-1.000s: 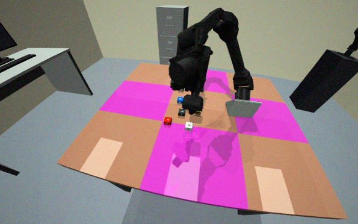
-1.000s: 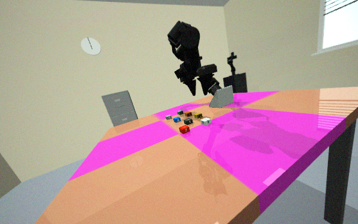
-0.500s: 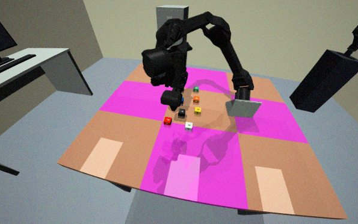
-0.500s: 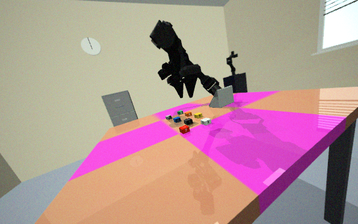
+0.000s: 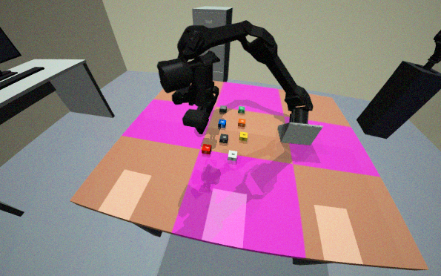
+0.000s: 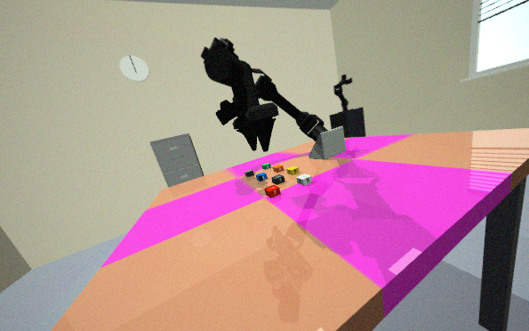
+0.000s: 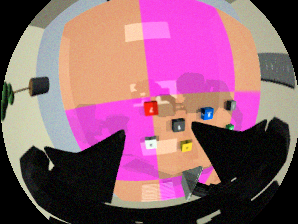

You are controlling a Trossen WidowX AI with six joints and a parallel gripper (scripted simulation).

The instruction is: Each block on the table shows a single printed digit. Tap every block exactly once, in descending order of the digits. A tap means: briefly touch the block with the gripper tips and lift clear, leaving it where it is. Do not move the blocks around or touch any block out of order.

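Right now the blue block is 30 mm behind my gripper tip, 160 mm to the right of it and 120 mm below it. From my gripper tip the other things lie so: white block (110 mm behind, 10 mm to the left, 120 mm below); red block (10 mm behind, 10 mm to the left, 120 mm below); black block (60 mm behind, 70 mm to the right, 120 mm below).
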